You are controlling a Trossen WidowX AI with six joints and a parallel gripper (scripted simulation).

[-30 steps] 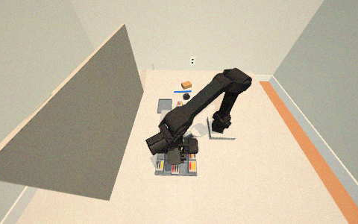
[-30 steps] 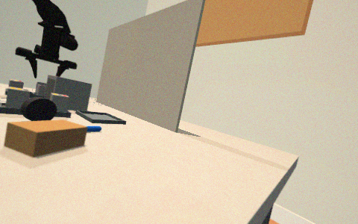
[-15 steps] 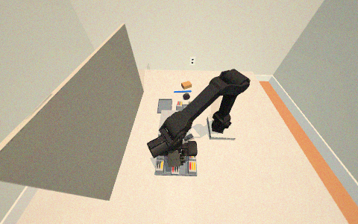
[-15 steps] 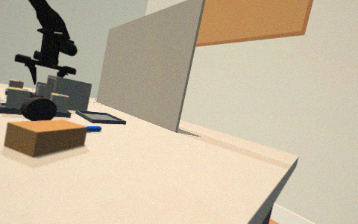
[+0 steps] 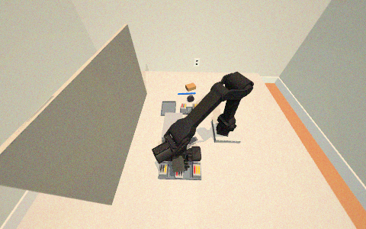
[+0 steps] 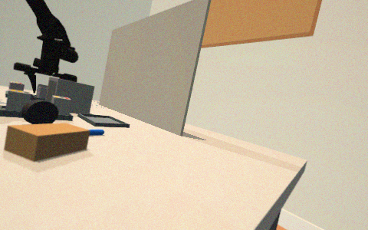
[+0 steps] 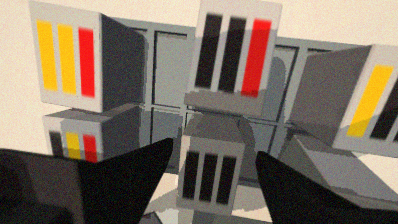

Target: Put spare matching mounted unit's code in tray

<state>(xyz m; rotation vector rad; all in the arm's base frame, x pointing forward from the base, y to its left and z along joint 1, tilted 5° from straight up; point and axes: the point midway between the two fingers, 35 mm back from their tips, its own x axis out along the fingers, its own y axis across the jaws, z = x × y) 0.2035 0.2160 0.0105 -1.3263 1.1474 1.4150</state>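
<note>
The spare is 10 mm above my gripper tip. The rest, counted from my gripper tip: tall slanted panel 310 mm ahead, 110 mm to the right, 200 mm above; blue pen 60 mm ahead, 510 mm to the right, 20 mm below; dark grey tray 160 mm ahead, 340 mm to the right, 20 mm below.
</note>
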